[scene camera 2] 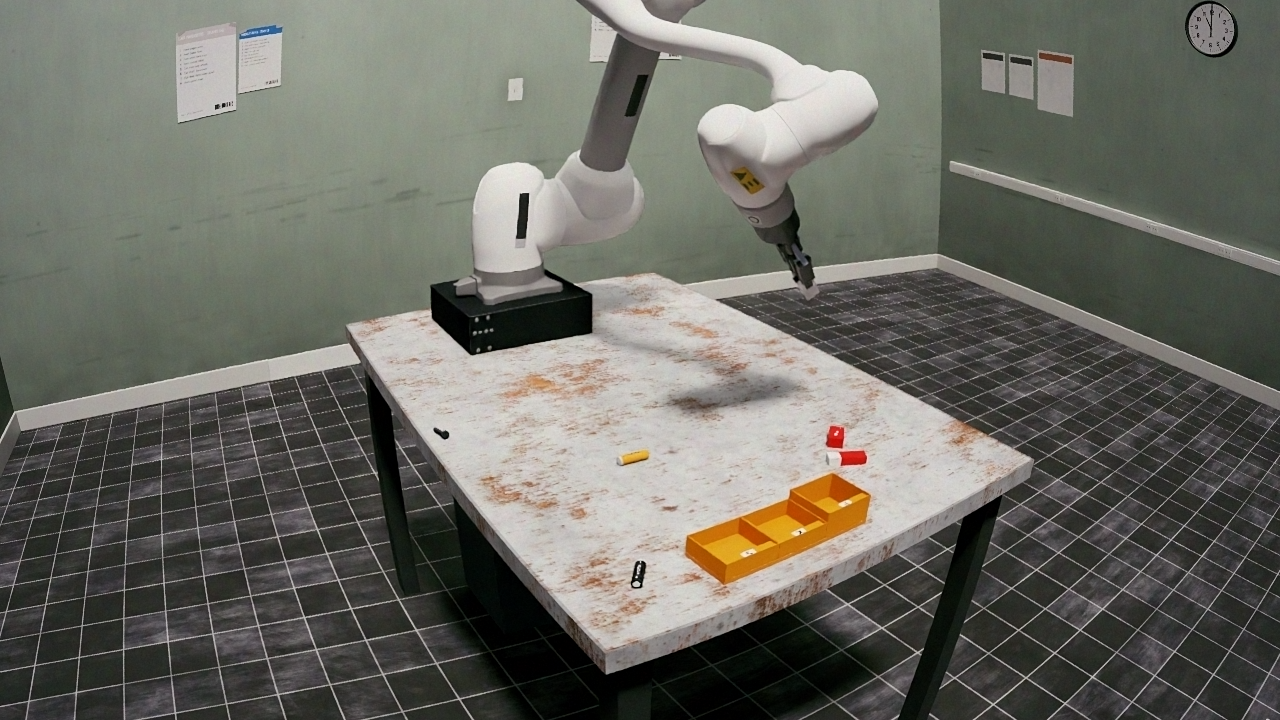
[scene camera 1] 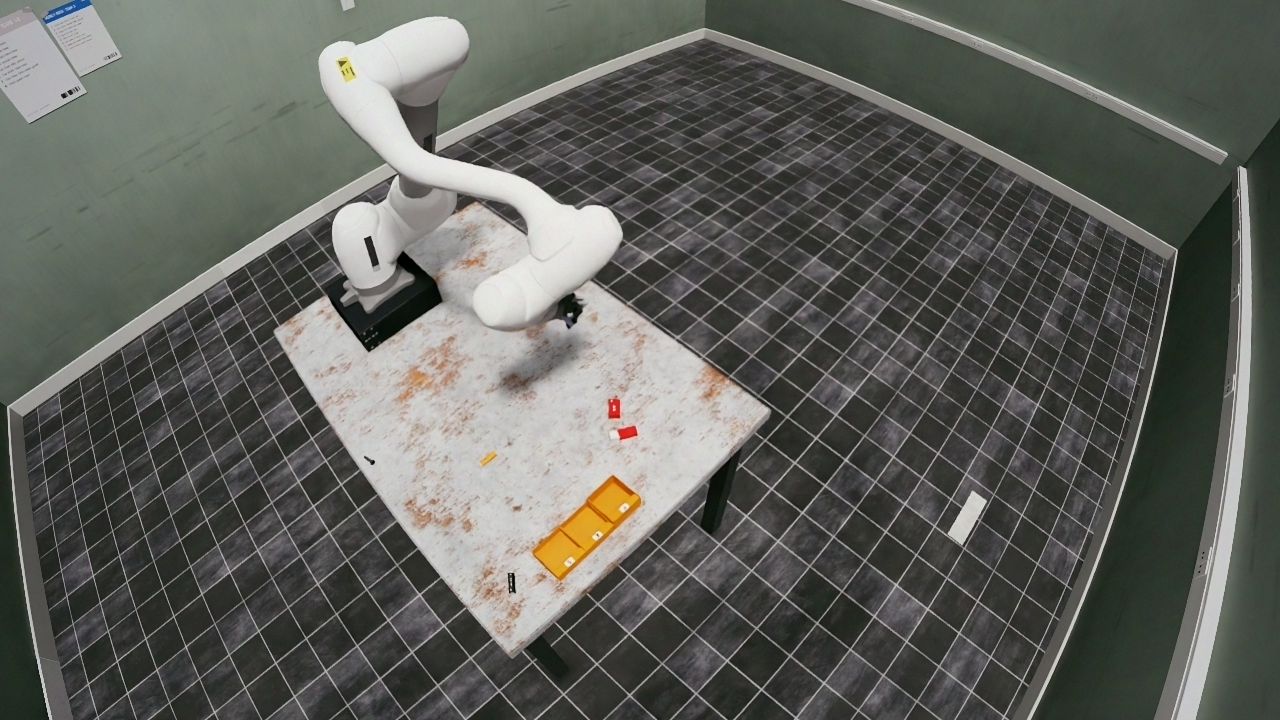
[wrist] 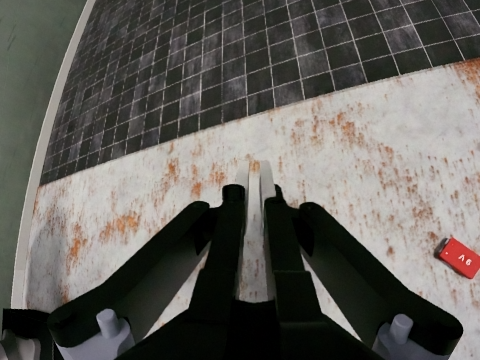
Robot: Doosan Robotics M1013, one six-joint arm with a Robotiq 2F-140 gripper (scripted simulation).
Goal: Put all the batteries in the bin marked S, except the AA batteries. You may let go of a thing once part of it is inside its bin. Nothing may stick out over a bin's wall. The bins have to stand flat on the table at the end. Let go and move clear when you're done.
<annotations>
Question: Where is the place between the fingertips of the gripper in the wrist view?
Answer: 254,176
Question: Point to a joined orange bins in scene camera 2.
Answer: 787,528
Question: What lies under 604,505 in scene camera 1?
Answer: A joined orange bins.
</annotations>
